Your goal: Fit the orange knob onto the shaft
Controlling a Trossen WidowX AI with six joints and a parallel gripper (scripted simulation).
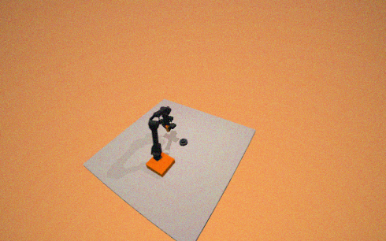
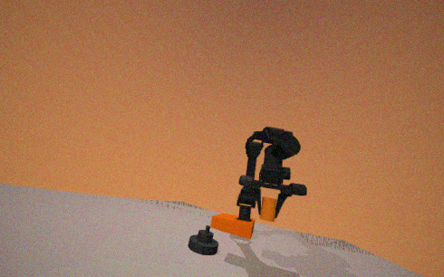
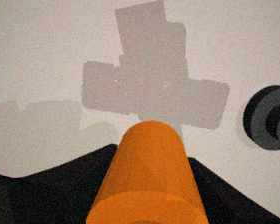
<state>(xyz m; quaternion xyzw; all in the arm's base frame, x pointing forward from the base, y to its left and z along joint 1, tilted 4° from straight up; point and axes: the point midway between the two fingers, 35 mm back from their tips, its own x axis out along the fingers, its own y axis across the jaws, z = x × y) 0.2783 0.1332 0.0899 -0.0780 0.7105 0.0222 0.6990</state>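
My gripper tip is now 40 mm short of the round pedestal, 160 mm to the left of it and 90 mm above it. The rest, counted from my gripper tip: orange knob 20 mm above.
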